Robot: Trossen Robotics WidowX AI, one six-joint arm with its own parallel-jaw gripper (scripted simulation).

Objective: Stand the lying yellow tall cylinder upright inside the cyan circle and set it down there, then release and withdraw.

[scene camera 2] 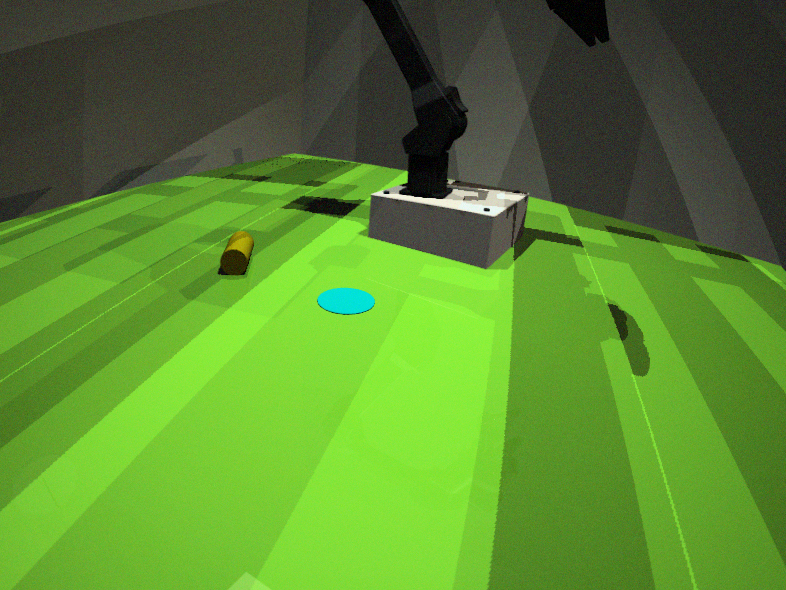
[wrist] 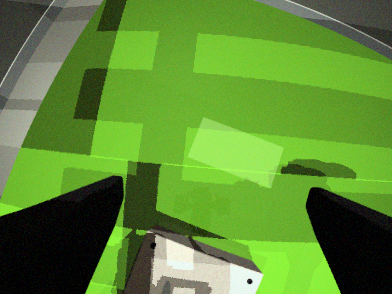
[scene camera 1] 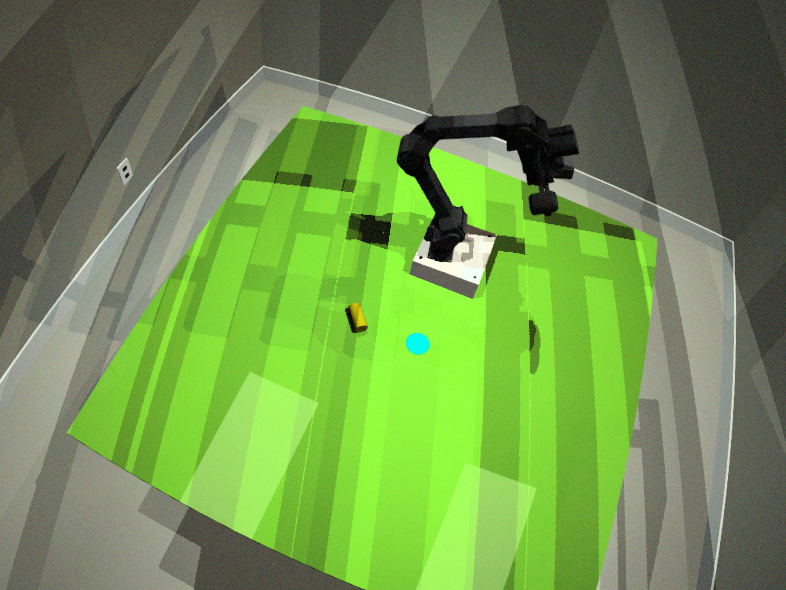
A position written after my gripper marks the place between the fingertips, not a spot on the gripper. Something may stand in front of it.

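Scene camera 1 shows my gripper (scene camera 1: 547, 201), open and holding nothing. Scene camera 2 shows a yellow cylinder (scene camera 2: 234, 259) as well as a cyan circle (scene camera 2: 347, 301). In the wrist view, my gripper (wrist: 218, 193) appears again; the yellow cylinder is out of frame in the wrist view.
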